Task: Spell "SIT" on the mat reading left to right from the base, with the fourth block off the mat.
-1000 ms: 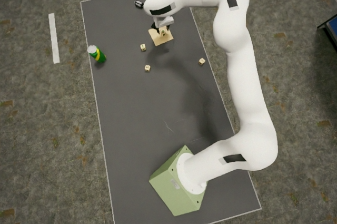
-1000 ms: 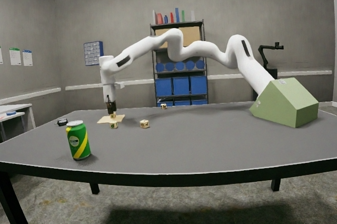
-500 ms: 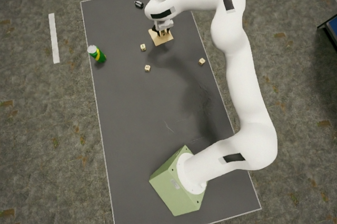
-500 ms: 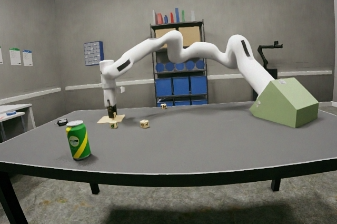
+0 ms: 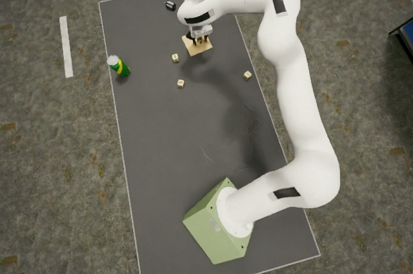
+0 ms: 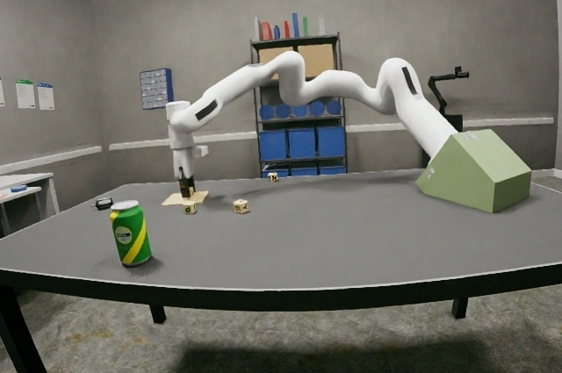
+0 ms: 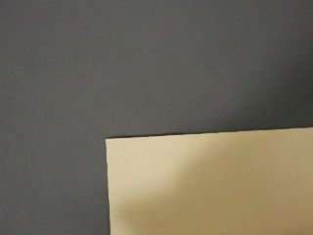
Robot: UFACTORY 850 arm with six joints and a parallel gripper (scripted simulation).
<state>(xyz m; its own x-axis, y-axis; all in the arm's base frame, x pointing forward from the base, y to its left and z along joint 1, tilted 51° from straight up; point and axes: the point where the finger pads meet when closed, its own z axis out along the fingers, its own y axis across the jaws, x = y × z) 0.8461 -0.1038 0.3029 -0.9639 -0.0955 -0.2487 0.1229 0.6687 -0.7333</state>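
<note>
The tan mat lies 10 mm ahead of my hand, 20 mm to the left of it and 20 mm below it. The rest, counted from my hand: small black object: 320 mm ahead, 40 mm to the left, 10 mm below; yellow can: 50 mm ahead, 470 mm to the left, 40 mm above.
</note>
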